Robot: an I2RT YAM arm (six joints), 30 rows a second.
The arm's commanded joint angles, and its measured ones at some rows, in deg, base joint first. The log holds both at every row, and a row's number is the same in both.
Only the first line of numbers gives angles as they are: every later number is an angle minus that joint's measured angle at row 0.
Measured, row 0:
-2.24, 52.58, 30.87, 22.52, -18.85, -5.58
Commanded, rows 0 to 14:
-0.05, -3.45, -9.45, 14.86, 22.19, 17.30
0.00, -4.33, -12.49, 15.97, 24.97, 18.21
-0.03, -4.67, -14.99, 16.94, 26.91, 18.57
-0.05, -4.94, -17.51, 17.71, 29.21, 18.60
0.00, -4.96, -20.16, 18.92, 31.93, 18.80
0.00, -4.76, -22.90, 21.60, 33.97, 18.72
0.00, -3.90, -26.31, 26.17, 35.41, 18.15
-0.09, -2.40, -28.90, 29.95, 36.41, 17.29
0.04, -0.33, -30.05, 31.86, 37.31, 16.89
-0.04, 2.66, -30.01, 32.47, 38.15, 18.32
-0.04, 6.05, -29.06, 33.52, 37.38, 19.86
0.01, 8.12, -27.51, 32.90, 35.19, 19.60
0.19, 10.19, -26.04, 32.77, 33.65, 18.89
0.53, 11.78, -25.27, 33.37, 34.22, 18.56
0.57, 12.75, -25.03, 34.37, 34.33, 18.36
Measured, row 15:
0.37, 10.51, -26.09, 27.50, 32.85, 17.55
